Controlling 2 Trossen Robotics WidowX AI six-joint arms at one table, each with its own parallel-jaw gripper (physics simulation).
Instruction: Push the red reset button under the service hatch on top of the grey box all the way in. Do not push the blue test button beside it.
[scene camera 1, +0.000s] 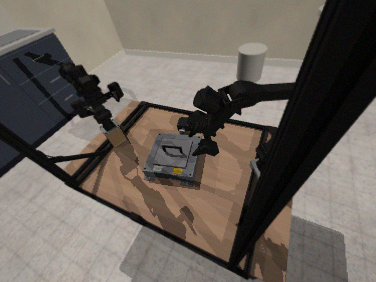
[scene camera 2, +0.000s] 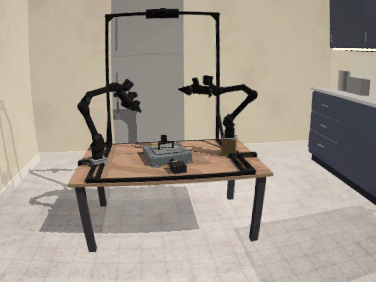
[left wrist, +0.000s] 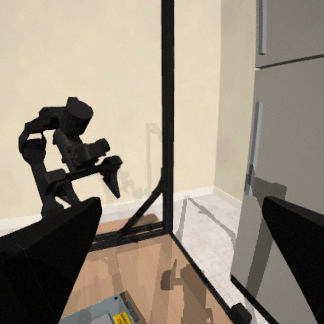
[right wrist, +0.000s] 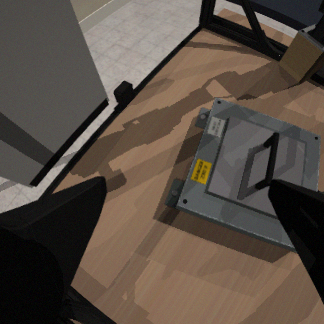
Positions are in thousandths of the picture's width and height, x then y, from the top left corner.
Scene:
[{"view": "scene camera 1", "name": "my left gripper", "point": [286, 381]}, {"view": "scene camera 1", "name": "my right gripper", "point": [507, 516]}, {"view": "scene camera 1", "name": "grey box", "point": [496, 622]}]

